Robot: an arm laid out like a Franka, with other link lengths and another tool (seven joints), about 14 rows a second.
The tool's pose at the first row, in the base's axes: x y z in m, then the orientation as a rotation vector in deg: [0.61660, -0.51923, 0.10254, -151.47, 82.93, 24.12]
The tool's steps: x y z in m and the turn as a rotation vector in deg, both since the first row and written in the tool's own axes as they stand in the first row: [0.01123, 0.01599, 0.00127, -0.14, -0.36, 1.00]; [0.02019, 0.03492, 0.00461, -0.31, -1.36, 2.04]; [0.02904, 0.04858, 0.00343, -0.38, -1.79, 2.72]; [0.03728, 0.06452, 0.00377, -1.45, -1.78, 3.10]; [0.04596, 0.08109, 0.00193, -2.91, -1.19, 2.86]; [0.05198, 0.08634, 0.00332, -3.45, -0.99, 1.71]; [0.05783, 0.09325, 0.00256, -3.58, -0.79, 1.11]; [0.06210, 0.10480, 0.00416, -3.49, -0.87, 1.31]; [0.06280, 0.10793, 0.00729, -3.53, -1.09, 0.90]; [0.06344, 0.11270, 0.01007, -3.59, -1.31, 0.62]
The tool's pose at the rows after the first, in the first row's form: [0.60869, -0.53676, 0.09884, -150.75, 84.23, 24.78]; [0.59676, -0.55359, 0.09395, -149.62, 85.40, 26.28]; [0.59006, -0.56845, 0.09317, -148.98, 86.21, 26.93]; [0.58084, -0.58373, 0.09122, -149.55, 86.93, 27.87]; [0.57174, -0.60017, 0.09125, -151.16, 87.04, 28.35]; [0.57015, -0.60761, 0.08844, -152.44, 85.60, 28.46]; [0.56749, -0.61627, 0.08781, -153.04, 84.84, 28.26]; [0.55968, -0.62567, 0.08558, -152.80, 85.08, 28.30]; [0.55681, -0.62726, 0.08253, -152.95, 84.45, 28.58]; [0.55261, -0.62977, 0.07991, -153.03, 84.00, 28.88]
